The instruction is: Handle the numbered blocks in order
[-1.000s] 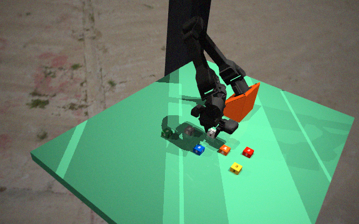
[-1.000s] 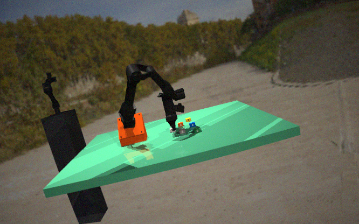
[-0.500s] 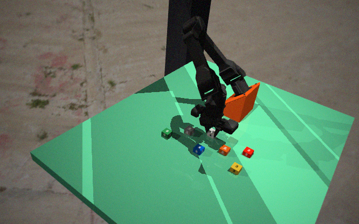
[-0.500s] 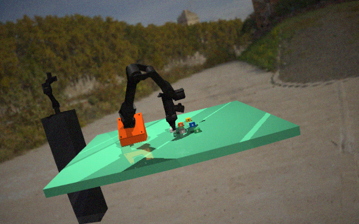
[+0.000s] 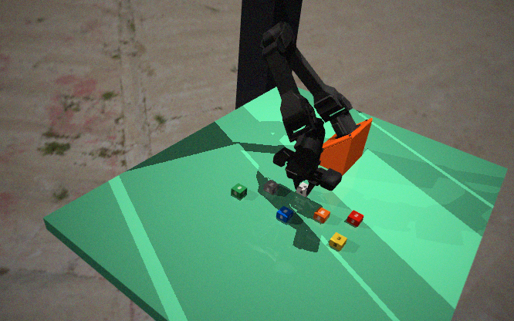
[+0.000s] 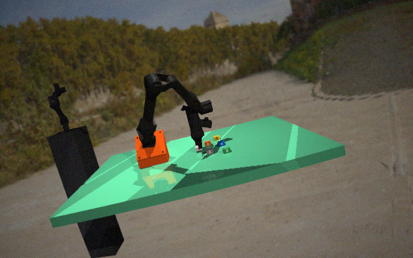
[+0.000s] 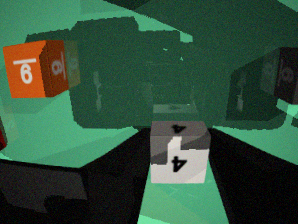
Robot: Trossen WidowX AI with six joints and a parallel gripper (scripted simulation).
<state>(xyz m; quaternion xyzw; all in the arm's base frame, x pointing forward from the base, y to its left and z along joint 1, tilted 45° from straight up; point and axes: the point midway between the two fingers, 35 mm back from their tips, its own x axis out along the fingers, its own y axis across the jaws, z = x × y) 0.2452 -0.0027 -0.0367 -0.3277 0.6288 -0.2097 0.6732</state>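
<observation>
The white block is 10 mm behind my gripper tip. The rest, counted from my gripper tip: grey block (50 mm ahead, 80 mm to the right, 10 mm below); blue block (100 mm ahead, 20 mm to the left, 10 mm below); orange block (30 mm ahead, 90 mm to the left, 10 mm below).
</observation>
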